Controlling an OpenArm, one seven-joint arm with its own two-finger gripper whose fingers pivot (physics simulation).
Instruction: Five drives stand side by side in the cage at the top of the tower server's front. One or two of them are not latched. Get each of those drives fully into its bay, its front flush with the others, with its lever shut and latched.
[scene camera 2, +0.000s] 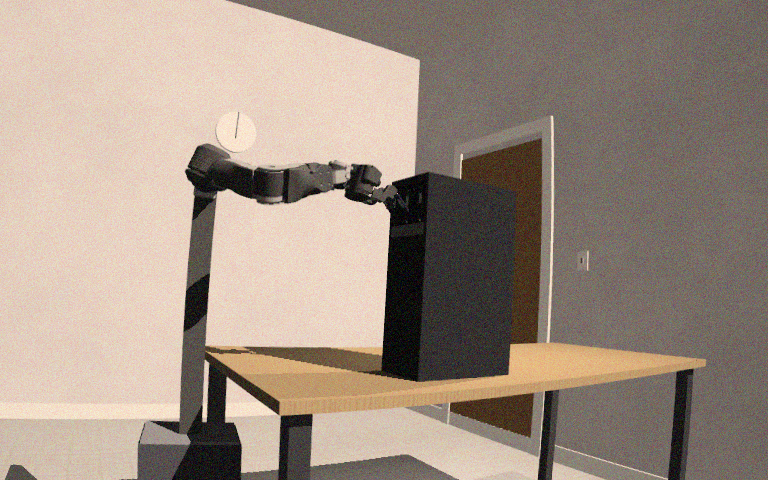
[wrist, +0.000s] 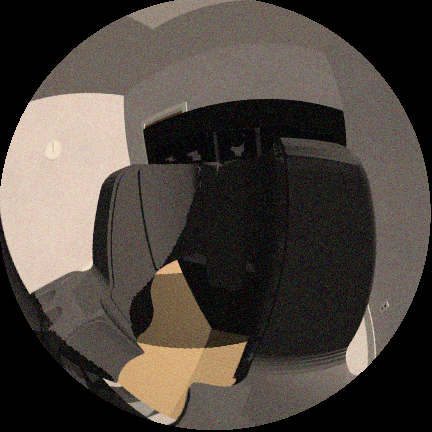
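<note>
The black tower server (scene camera 2: 467, 271) (wrist: 260, 114) stands upright on the table. Its drive cage (scene camera 2: 416, 210) is at the top of the front. In the wrist view pale latch parts of some drives (wrist: 237, 149) show above the fingers; the lower fronts are hidden. In scene camera 2 slanted dark lever shapes show at the cage front beside the fingertips. My gripper (scene camera 2: 393, 198) (wrist: 230, 227) is shut and empty, its tips close against the left part of the cage front. Whether they touch a lever or drive is too dark to tell, as is which drives are unlatched.
The wooden table (scene camera 2: 328, 390) (wrist: 170, 370) carries the tower. The arm's post (scene camera 2: 195, 254) stands at the table's left end. A brown door (scene camera 2: 526, 237) and a grey wall (scene camera 2: 651, 169) are behind the tower.
</note>
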